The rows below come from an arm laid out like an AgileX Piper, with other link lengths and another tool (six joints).
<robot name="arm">
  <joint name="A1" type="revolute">
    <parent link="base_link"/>
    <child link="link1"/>
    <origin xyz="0 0 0.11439"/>
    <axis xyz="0 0 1"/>
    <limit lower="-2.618" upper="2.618"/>
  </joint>
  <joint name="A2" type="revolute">
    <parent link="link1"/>
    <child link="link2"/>
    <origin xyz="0 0 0" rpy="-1.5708 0 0"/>
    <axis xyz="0 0 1"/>
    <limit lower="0" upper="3.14"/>
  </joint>
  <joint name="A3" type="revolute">
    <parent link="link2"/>
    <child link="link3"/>
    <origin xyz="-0.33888 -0.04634 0"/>
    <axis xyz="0 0 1"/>
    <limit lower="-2.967" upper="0"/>
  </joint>
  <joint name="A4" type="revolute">
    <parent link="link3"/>
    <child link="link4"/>
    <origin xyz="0.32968 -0.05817 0" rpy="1.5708 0 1.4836"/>
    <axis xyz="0 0 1"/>
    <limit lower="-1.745" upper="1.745"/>
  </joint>
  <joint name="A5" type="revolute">
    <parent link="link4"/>
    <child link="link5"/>
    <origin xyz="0 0 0" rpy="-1.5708 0 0"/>
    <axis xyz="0 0 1"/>
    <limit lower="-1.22" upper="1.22"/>
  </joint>
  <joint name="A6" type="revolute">
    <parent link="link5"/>
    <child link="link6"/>
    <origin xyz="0 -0.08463 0" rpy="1.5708 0 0"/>
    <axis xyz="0 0 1"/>
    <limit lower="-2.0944" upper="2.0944"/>
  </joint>
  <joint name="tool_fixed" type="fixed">
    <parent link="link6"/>
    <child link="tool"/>
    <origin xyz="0.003 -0.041 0.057" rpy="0 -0.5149 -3.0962"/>
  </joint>
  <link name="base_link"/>
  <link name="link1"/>
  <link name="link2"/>
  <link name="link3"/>
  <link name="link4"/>
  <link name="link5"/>
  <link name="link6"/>
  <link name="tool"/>
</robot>
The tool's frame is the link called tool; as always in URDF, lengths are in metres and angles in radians.
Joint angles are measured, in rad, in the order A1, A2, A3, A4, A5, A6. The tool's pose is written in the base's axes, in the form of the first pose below.
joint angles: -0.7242 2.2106 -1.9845 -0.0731 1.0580 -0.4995
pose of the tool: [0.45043 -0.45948 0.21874], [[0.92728 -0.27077 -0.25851], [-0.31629 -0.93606 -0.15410], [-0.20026 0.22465 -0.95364]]
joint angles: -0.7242 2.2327 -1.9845 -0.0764 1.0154 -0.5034
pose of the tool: [0.45616 -0.46456 0.20759], [[0.93192 -0.26682 -0.24563], [-0.31273 -0.93420 -0.17168], [-0.18366 0.23681 -0.95404]]
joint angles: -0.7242 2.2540 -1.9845 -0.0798 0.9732 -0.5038
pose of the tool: [0.46146 -0.46932 0.19685], [[0.93560 -0.26621 -0.23191], [-0.31160 -0.93145 -0.18790], [-0.16599 0.24807 -0.95442]]
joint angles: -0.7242 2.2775 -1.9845 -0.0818 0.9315 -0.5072
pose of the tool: [0.46683 -0.47382 0.18455], [[0.93953 -0.26283 -0.21955], [-0.30744 -0.92974 -0.20265], [-0.15086 0.25790 -0.95432]]
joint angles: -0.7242 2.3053 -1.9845 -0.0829 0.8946 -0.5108
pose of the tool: [0.47174 -0.47781 0.16889], [[0.94227 -0.25820 -0.21320], [-0.30244 -0.92953 -0.21096], [-0.14370 0.26326 -0.95396]]
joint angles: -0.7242 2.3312 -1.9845 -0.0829 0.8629 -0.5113
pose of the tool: [0.47571 -0.48094 0.15391], [[0.94381 -0.25661 -0.20825], [-0.30010 -0.92939 -0.21487], [-0.13841 0.26529 -0.95418]]
